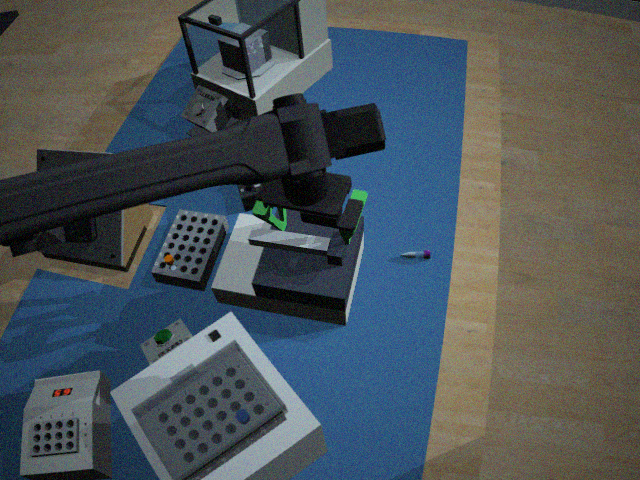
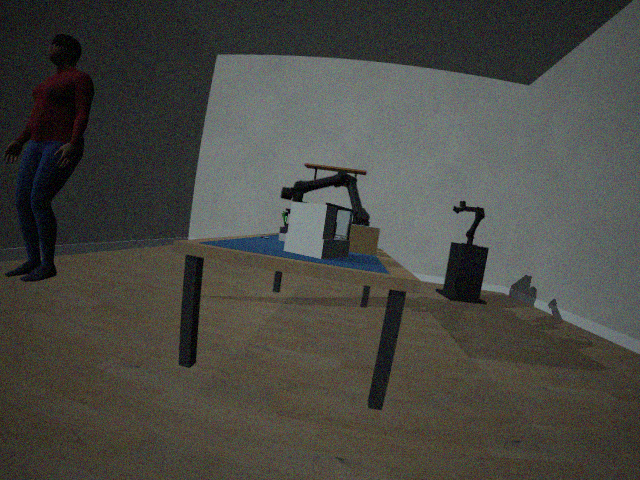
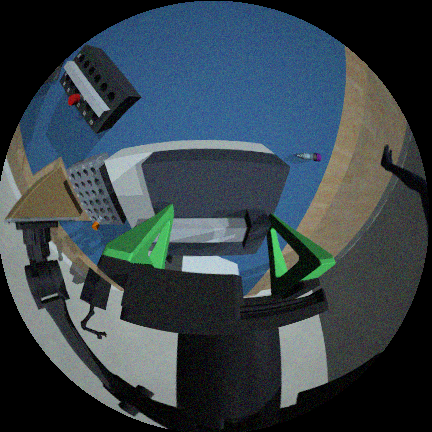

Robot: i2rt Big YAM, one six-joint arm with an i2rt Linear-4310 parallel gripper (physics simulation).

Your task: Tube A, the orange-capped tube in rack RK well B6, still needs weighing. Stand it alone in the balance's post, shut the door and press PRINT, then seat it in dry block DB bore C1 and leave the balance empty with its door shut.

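Frame: origin at the arm's base, x ahead, y left, z up, level; millimetres.
Seen in the pictures: gripper, fingertip midpoint: (image 1: 316, 234) (image 3: 222, 213); arm's base, origin of the base link: (image 2: 362, 237) (image 3: 35, 220).
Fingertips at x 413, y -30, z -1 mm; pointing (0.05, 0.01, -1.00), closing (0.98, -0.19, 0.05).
Observation:
Offsets run from my fingertips to a thing's top centre. "pt": to the spot under its first point. Level surfaces: height alone.
Tube A's orange cap @[dx -225, dy -37, dz -33 mm] (image 1: 168, 258) (image 3: 95, 226) shows at the near left of the grey rack @[dx -211, dy +9, dz -57 mm] (image 1: 178, 279) (image 3: 114, 192). My gripper (image 1: 315, 232) (image 3: 222, 213) is open and empty, right of the rack, over a white device with a dark lid @[dx -42, dy -16, dz +14 mm] (image 1: 305, 286) (image 3: 215, 182). A pale bar @[dx -35, dy -17, dz +10 mm] (image 1: 289, 240) (image 3: 205, 231) on that lid shows between or just below the fingers; contact is unclear. The balance @[dx -195, dy +416, dz +135 mm] (image 1: 310, 74) (image 2: 305, 229) stands at the back with a glass enclosure; its door state is unclear. A small block with a red display @[dx -318, dy -314, dz -18 mm] (image 1: 94, 392), apparently the dry block, is at front left.
A purple-capped tube @[dx +146, dy +32, dz -74 mm] (image 1: 416, 254) (image 3: 309, 157) lies on the blue mat @[dz -87 mm] (image 1: 403, 155), right of the lidded device. A black rack @[dx -141, dy +173, dz -40 mm] (image 3: 120, 107) holds a red-capped tube @[dx -150, dy +158, dz -31 mm] (image 3: 75, 99). A large white block unit @[pt dx +29, dy -300, dz +35 mm] (image 1: 305, 439) with a blue-capped tube (image 1: 242, 416) stands in front, beside a green button @[dx -191, dy -172, dz -13 mm] (image 1: 163, 336).

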